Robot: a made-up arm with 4 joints.
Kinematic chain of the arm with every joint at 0, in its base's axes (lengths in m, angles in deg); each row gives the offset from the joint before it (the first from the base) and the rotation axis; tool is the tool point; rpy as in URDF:
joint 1: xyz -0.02 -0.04 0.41 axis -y
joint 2: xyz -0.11 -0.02 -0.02 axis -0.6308 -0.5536 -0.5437
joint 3: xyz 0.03 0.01 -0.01 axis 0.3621 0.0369 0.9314
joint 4: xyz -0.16 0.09 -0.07 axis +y
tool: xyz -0.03 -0.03 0.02 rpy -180 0 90
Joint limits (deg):
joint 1: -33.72..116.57
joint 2: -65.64..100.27
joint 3: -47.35..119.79
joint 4: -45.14..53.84
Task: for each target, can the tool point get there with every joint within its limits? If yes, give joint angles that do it. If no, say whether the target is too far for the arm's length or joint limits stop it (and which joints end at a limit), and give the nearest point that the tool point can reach.
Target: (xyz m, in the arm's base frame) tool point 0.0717 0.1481 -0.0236
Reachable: no: too far | nearest point 0.0392 0.0669 0.1300 | short by 0.177 m
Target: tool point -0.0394 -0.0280 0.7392
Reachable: no: joint limits stop it (at a limit: joint 1, joint 2) | nearest point -0.1955 -0.0171 0.6131 | short by 0.201 m
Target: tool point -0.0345 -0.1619 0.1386
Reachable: yes | joints 66.18 -17.62 57.75 -35.77
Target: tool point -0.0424 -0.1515 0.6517
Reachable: no: joint limits stop it (at a limit: joint 1, joint 2) | nearest point -0.2001 -0.0938 0.5880 | short by 0.180 m
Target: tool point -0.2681 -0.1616 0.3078
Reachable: yes | joints 0.28 59.54 70.61 -18.58
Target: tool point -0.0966 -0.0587 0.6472
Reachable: no: joint limits stop it (at a limit: joint 1, joint 2) | nearest point -0.1933 -0.0424 0.6042 | short by 0.107 m
